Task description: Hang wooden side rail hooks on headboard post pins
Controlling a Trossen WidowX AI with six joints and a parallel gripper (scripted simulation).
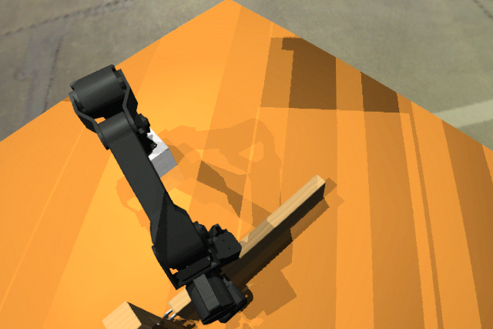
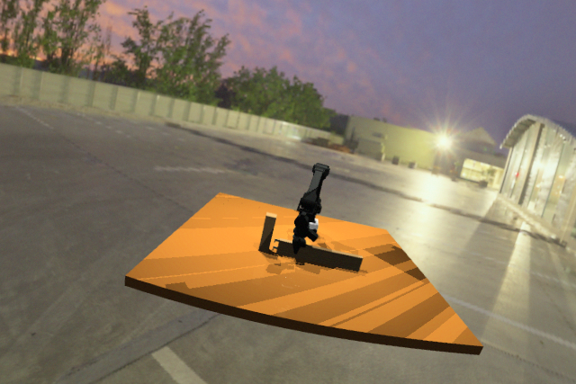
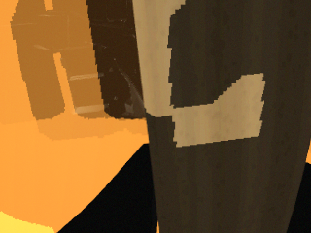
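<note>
Right now my gripper tip is 3 cm past the headboard post, 15 cm to the left of it and 6 cm below it.
</note>
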